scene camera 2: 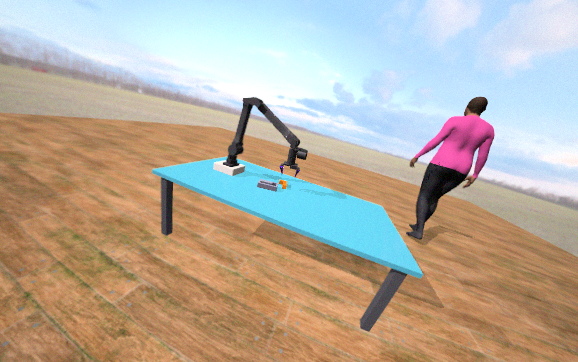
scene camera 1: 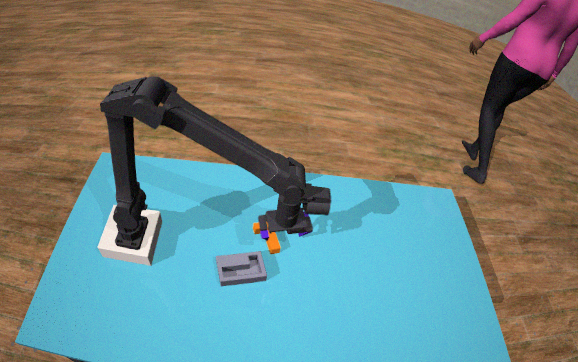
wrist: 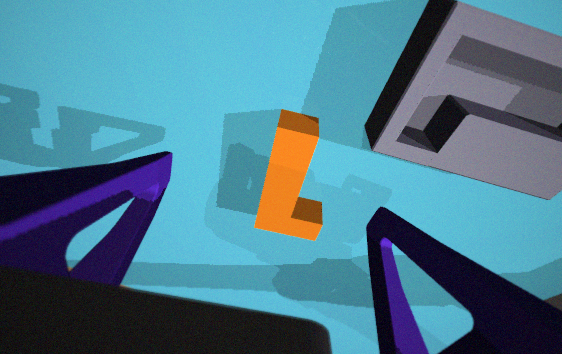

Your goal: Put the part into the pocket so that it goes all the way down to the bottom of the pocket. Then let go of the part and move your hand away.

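Where they show: gripper, between the fingertips: (scene camera 2: 288,176) (scene camera 1: 282,237) (wrist: 278,192); arm's base, origin of its link: (scene camera 2: 231,164) (scene camera 1: 132,232).
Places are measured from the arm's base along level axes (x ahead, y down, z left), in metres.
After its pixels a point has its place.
The orange L-shaped part (scene camera 1: 273,243) {x 0.452, y 0.027, z 0.058 m} (scene camera 2: 283,184) {x 0.444, y 0.031, z 0.059 m} (wrist: 287,170) {x 0.450, y 0.027, z 0.072 m} is on the blue table, outside the pocket and beside the grey block. My gripper (scene camera 1: 284,233) {x 0.472, y -0.050, z 0.032 m} (scene camera 2: 290,175) {x 0.472, y -0.050, z 0.032 m} (wrist: 278,192) {x 0.472, y -0.050, z 0.032 m} is open and empty above the part; in the wrist view the part shows between the two widely spread purple fingers, clear of both. The grey block (scene camera 1: 232,260) {x 0.332, y 0.021, z -0.027 m} (scene camera 2: 267,186) {x 0.374, y 0.033, z -0.085 m} (wrist: 510,160) {x 0.334, y 0.021, z -0.025 m} lies close by, to the upper right in the wrist view, with its L-shaped pocket facing up and empty. Part of the block is cut off in the wrist view.
The arm's white base block (scene camera 1: 107,235) {x -0.083, y 0.000, z -0.029 m} (scene camera 2: 222,169) {x -0.017, y 0.032, z -0.077 m} stands at the left of the blue table (scene camera 1: 375,280) {x 0.795, y 0.056, z -0.039 m} (scene camera 2: 340,225) {x 0.904, y 0.057, z -0.207 m}. A person in a pink top (scene camera 1: 542,47) (scene camera 2: 462,142) stands on the wooden floor beyond the table.
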